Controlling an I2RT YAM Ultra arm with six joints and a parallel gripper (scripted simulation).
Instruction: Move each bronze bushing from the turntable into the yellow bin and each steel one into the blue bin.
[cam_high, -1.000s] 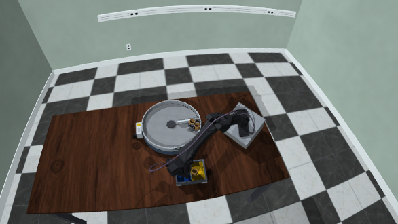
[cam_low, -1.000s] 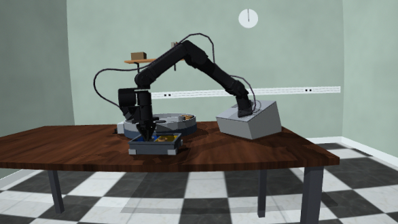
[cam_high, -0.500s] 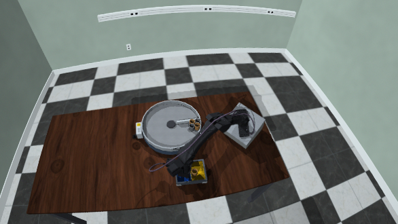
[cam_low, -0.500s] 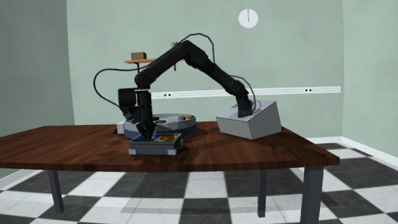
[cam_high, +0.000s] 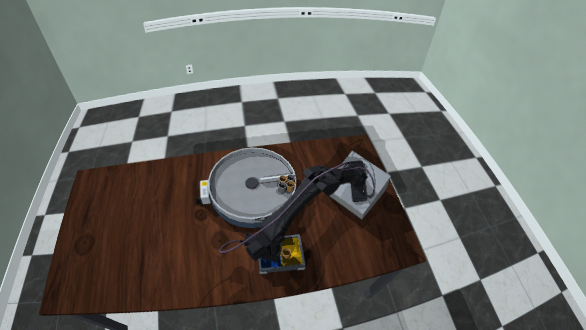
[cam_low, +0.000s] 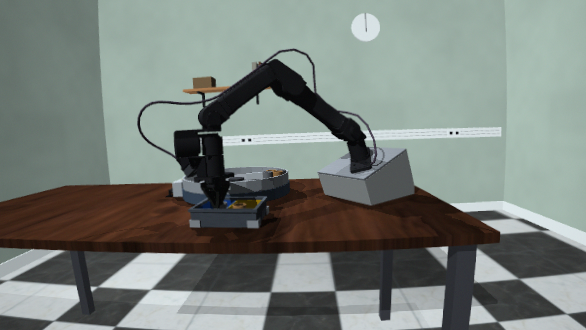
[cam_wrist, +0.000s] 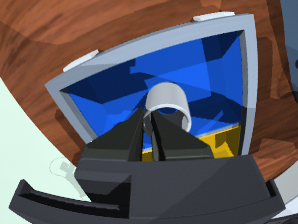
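Now: hand 10 mm short of the blue bin, 10 mm to the left of it and 30 mm above it. From my hand the other things lie so: grey turntable 120 mm ahead, 370 mm to the right, 10 mm above; yellow bin 70 mm behind, 30 mm to the right, 30 mm below; bin tray 30 mm behind, 20 mm to the right, 20 mm below.
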